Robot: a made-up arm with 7 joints. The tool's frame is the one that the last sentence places.
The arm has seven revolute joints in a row. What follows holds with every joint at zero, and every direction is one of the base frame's. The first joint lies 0.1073 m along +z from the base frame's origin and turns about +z. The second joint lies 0.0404 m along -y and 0.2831 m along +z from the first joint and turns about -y. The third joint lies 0.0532 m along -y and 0.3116 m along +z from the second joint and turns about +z. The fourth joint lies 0.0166 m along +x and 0.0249 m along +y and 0.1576 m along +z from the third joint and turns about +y. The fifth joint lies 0.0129 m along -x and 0.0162 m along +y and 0.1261 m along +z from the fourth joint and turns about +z. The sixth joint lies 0.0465 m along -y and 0.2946 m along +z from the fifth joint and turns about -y. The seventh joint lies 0.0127 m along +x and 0.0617 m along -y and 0.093 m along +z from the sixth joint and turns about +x. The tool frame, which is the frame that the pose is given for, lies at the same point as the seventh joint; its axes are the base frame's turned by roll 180, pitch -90 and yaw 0 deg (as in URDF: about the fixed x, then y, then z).
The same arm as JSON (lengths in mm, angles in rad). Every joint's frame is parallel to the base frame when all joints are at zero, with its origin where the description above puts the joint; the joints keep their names.
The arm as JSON. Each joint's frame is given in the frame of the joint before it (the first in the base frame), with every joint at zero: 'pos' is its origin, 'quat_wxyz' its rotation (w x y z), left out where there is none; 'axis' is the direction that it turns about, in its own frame. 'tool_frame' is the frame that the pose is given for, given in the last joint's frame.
{"length_unit": "mm", "angle_unit": "rad", "joints": [
  {"joint": "joint 1", "pos": [0.0, 0.0, 107.3], "axis": "+z"},
  {"joint": "joint 2", "pos": [0.0, -40.4, 283.1], "axis": "-y"},
  {"joint": "joint 3", "pos": [0.0, -53.2, 311.6], "axis": "+z"},
  {"joint": "joint 4", "pos": [16.6, 24.9, 157.6], "axis": "+y"},
  {"joint": "joint 5", "pos": [-12.9, 16.2, 126.1], "axis": "+z"},
  {"joint": "joint 6", "pos": [0.0, -46.5, 294.6], "axis": "-y"},
  {"joint": "joint 7", "pos": [12.7, -61.7, 93.0], "axis": "+x"}
], "tool_frame": {"pos": [0.0, 0.0, 0.0], "quat_wxyz": [0.0, 0.707107, 0.0, 0.707107]}}

